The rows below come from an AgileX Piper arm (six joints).
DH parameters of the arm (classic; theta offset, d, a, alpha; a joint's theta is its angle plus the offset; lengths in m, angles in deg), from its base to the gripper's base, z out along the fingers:
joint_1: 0 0.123 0 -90
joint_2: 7.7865 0 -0.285 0
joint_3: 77.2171 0 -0.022 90
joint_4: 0 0.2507 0 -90
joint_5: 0 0 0 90
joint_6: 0 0.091 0 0
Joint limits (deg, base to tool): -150..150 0..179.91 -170..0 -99.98..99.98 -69.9..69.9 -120..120
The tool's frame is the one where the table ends.
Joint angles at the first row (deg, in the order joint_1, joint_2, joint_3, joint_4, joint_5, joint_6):
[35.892 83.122 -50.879 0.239 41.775 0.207]
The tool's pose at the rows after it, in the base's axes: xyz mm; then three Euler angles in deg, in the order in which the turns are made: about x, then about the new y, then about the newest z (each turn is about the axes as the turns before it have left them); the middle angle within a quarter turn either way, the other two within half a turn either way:
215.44, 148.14, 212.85, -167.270, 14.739, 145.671
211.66, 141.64, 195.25, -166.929, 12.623, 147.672
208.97, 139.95, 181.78, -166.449, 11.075, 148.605
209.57, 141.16, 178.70, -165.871, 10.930, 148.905
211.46, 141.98, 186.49, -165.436, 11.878, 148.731
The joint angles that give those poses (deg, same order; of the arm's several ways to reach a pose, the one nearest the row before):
[33.804 83.160 -47.415 3.168 40.015 -0.953]
[32.369 84.076 -43.994 6.557 37.430 -3.104]
[31.864 85.362 -41.832 9.369 35.221 -5.101]
[31.823 85.955 -41.580 10.606 34.279 -5.829]
[31.819 85.109 -42.669 10.063 35.143 -5.277]

